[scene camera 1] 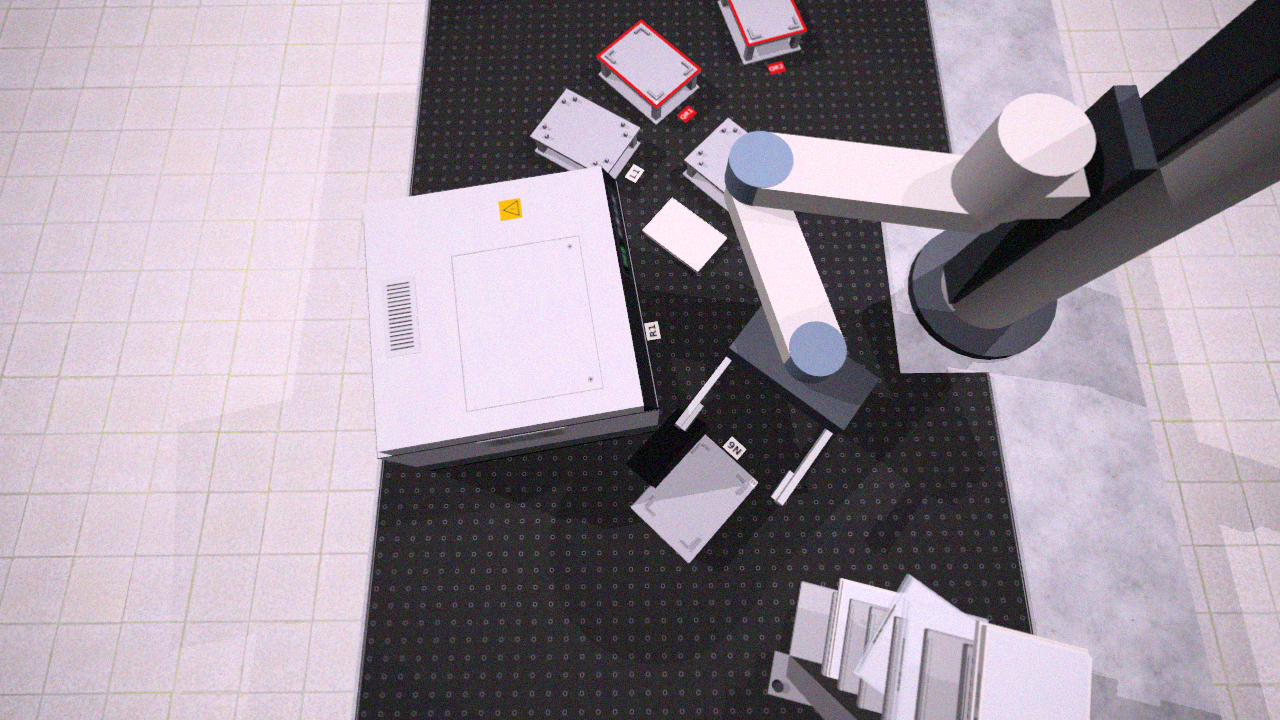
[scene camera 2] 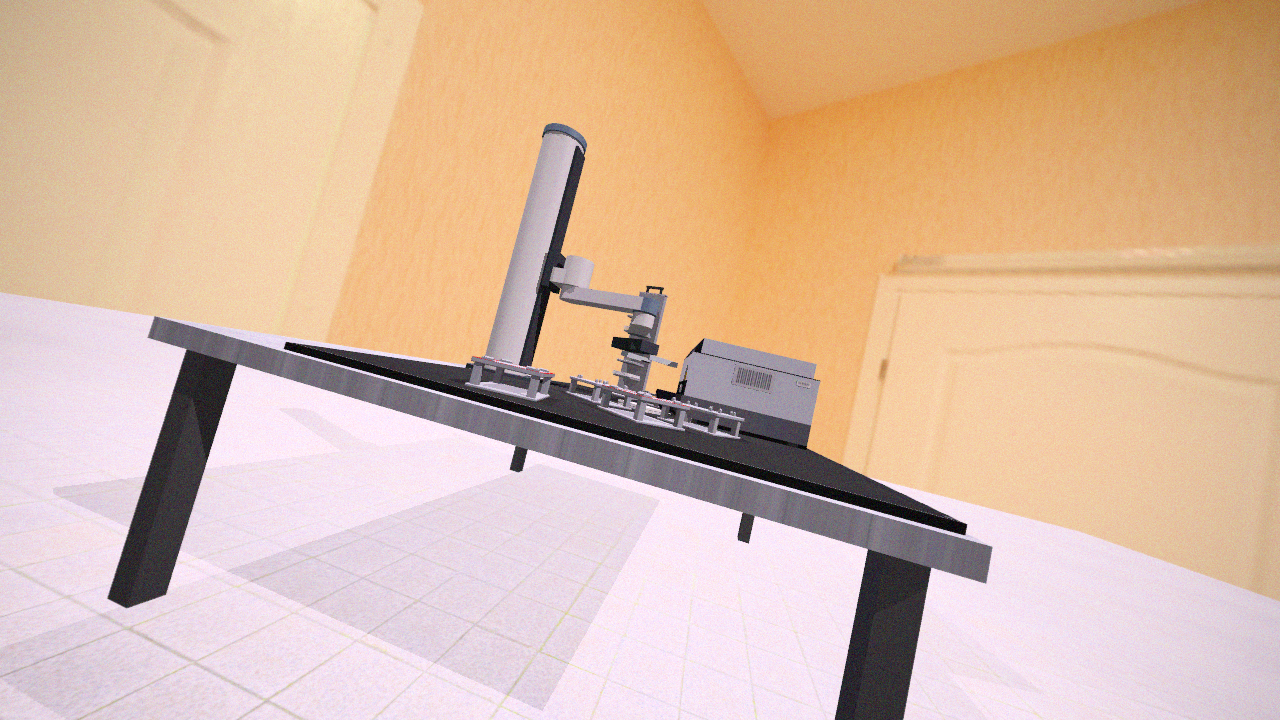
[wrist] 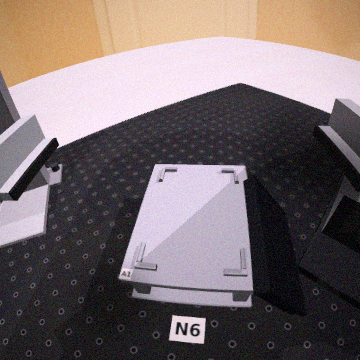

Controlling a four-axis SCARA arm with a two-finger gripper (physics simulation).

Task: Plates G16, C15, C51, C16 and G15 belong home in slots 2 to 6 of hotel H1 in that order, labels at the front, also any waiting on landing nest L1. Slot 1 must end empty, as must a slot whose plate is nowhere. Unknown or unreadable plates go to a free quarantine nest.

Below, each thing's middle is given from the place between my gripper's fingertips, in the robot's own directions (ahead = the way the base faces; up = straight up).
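My hand: 18 cm above the N6 tag (wrist: pixel 183 328), 4 cm past it, 4 cm left of it.
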